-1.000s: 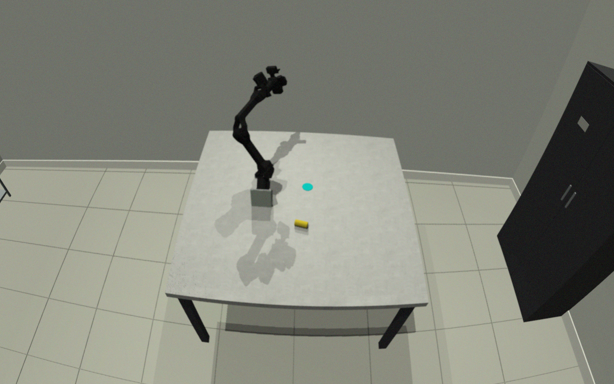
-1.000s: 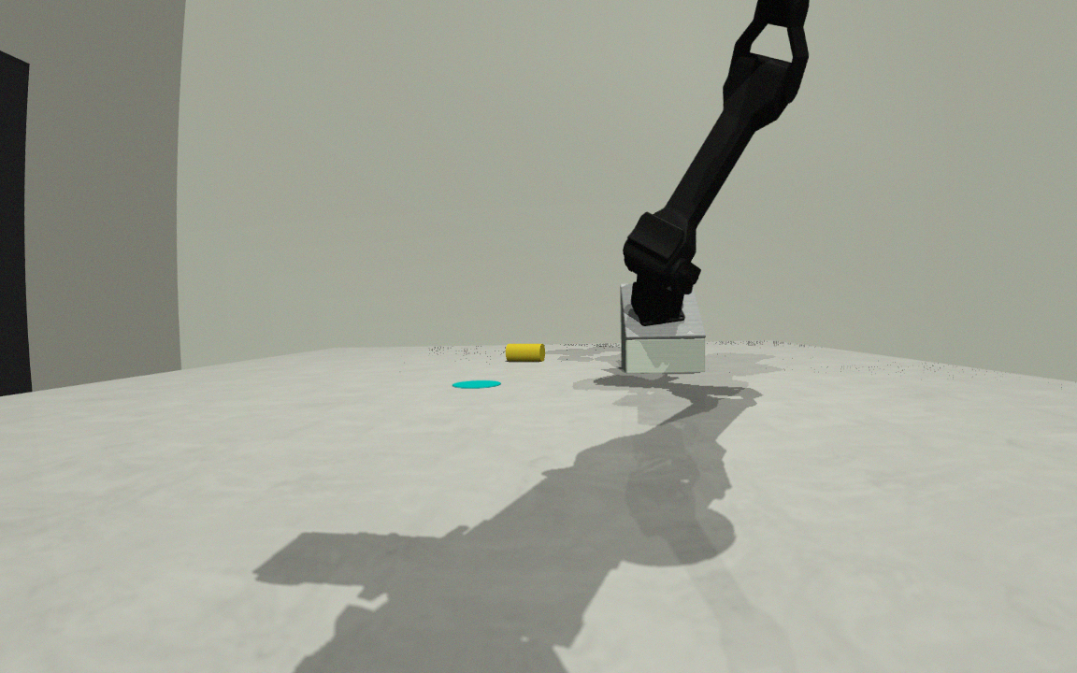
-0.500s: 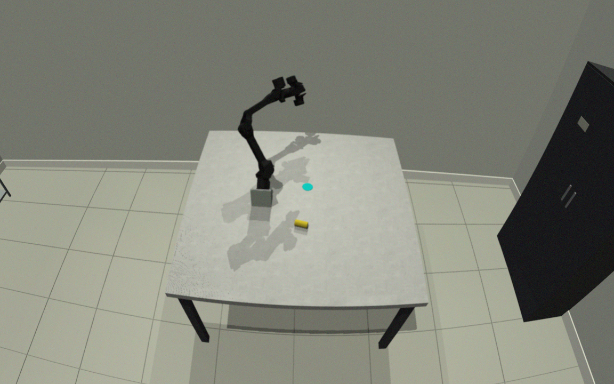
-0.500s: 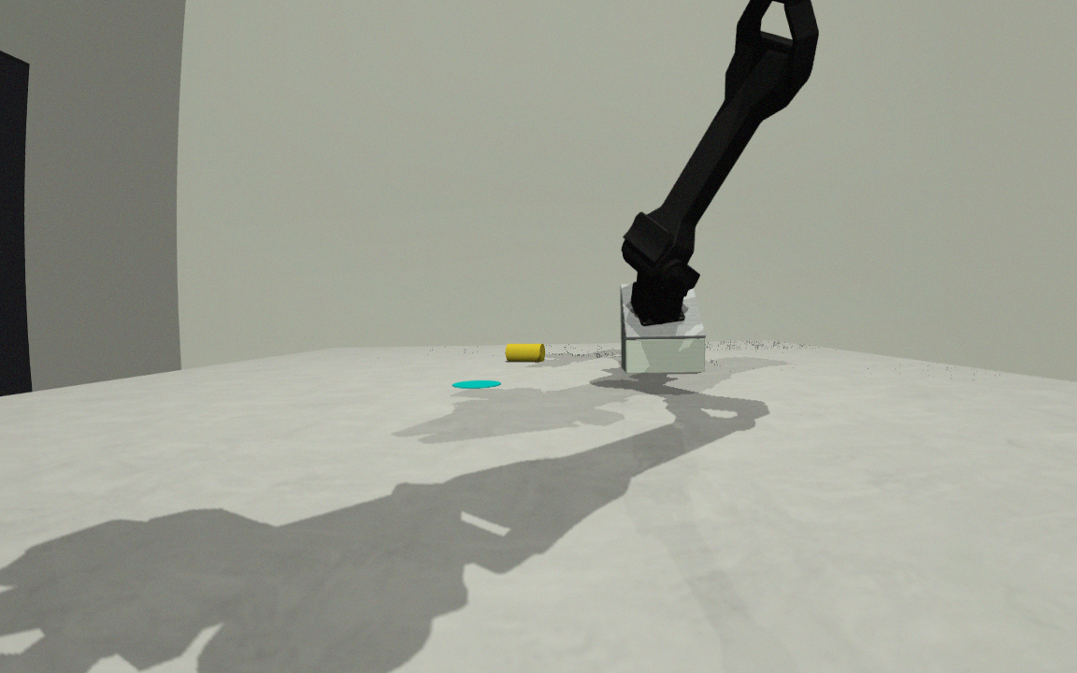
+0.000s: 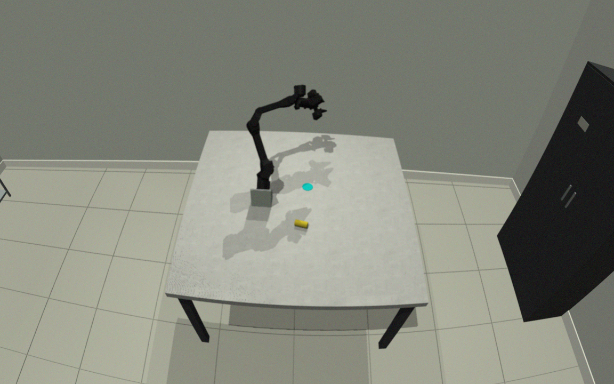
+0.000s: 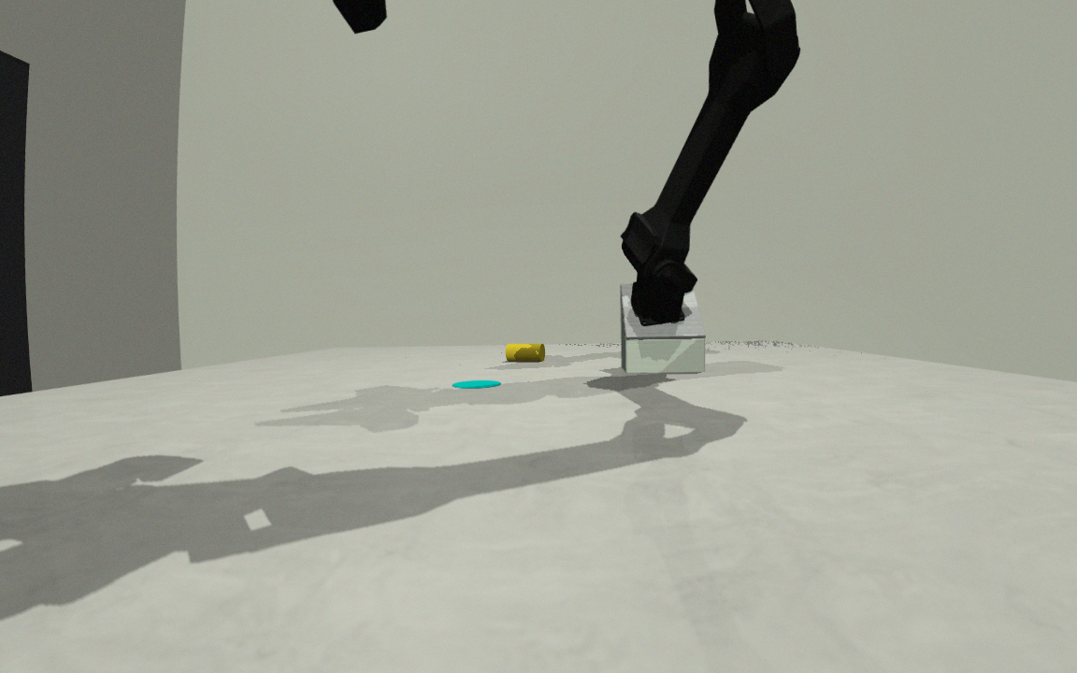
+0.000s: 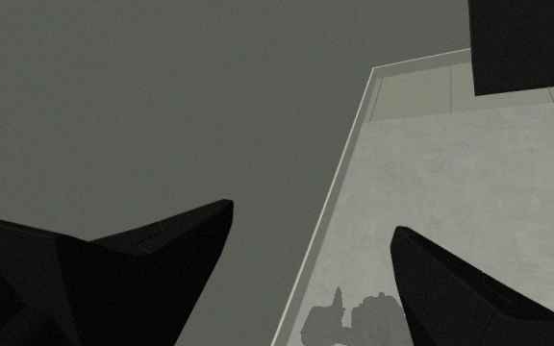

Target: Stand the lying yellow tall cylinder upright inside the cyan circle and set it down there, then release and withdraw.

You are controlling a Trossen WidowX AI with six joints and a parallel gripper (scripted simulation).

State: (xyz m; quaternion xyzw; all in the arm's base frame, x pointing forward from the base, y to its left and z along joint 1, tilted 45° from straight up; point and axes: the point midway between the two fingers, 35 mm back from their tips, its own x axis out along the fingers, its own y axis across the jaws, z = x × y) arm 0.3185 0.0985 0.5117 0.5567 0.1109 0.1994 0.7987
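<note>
The yellow cylinder lies 19 cm behind my gripper tip, 63 cm to the right of it and 32 cm below it. Round my gripper tip: cyan circle 12 cm behind, 34 cm to the right, 33 cm below.
</note>
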